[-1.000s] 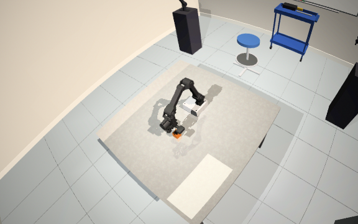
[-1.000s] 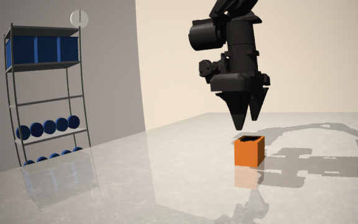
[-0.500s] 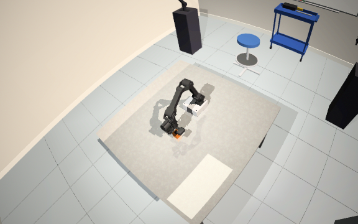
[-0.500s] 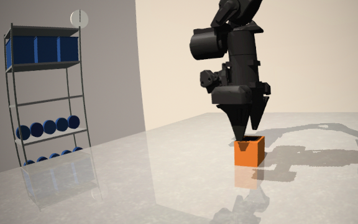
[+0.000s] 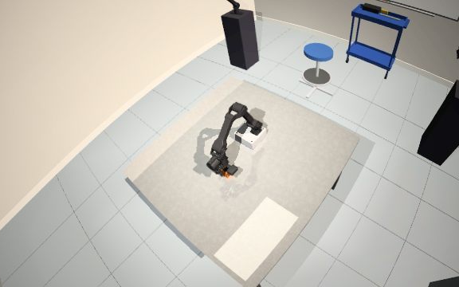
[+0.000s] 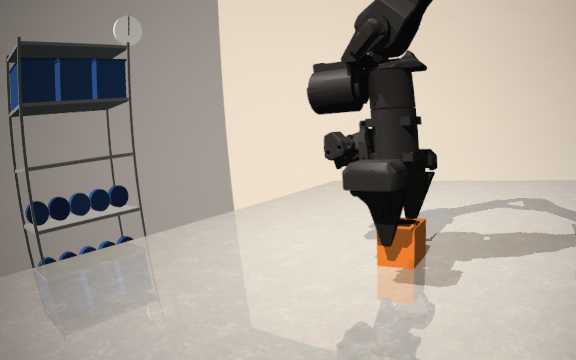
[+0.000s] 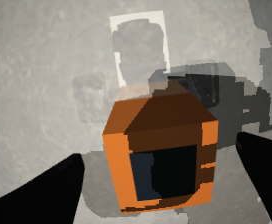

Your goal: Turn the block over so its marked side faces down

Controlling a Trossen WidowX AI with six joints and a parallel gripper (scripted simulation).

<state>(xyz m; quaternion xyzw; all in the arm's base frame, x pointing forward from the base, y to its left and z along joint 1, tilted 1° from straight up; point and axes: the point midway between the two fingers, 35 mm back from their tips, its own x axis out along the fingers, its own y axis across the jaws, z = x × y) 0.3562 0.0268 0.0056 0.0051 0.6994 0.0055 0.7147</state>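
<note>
Right now my gripper tip is right at the orange block.
</note>
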